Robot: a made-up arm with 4 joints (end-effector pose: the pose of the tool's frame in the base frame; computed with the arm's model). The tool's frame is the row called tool.
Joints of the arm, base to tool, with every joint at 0 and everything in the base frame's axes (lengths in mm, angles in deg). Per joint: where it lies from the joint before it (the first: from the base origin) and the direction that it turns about. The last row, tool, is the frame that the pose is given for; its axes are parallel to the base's.
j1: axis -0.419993 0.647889 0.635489 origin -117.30 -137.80 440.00
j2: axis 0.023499 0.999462 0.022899 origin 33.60 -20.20 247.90
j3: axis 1 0 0 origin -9.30 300.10 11.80
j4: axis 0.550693 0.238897 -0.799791 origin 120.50 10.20 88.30
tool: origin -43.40 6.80 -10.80
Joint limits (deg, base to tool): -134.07..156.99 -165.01..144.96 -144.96..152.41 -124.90..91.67
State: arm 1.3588 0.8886 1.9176 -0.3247
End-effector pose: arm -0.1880 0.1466 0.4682 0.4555 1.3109 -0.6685
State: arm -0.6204 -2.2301 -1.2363 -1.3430
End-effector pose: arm -0.1748 0.1504 0.7896 -1.7670 -0.3782 -1.8500
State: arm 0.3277 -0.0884 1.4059 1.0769
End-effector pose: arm 0.0169 0.1181 0.7127 1.6299 1.0801 -0.6052
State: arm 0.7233 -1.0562 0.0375 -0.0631
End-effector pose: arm -0.1352 0.2455 0.6848 -0.0668 -0.5839 0.5860
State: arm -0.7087 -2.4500 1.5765 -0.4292
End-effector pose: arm -0.1971 -0.0023 0.7611 -0.5670 -2.6664 1.3115
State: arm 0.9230 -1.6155 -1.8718 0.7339
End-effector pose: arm -0.1295 0.3393 0.5667 -0.7350 -1.5268 -0.6171
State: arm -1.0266 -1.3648 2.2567 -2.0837
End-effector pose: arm -0.1774 -0.1299 0.8718 0.7622 2.6259 -0.0876
